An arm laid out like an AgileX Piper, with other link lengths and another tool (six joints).
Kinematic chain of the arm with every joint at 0, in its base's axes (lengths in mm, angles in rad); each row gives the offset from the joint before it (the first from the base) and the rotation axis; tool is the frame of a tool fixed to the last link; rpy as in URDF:
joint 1: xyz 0 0 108.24 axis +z
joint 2: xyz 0 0 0 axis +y
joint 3: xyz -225.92 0 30.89 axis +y
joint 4: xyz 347.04 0 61.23 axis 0.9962 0 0.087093
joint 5: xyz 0 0 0 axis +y
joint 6: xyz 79.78 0 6.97 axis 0.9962 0 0.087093
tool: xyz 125.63 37 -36.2 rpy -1.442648 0.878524 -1.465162
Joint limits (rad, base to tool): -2.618..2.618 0..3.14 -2.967..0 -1.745..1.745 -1.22..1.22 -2.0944..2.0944
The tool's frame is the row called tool.
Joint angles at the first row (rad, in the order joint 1, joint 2, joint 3, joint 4, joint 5, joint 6):
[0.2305 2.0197 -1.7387 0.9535 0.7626 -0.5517]
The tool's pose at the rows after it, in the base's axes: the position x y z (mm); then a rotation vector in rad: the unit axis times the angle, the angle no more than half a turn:
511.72 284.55 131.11 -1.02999 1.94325 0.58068
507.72 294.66 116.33 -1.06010 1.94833 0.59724
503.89 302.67 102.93 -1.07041 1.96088 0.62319
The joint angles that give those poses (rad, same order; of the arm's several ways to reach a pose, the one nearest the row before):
[0.2424 2.0618 -1.7665 0.9565 0.7664 -0.5542]
[0.2612 2.0931 -1.7730 0.9628 0.7664 -0.5703]
[0.2745 2.1200 -1.7731 0.9779 0.7664 -0.5791]

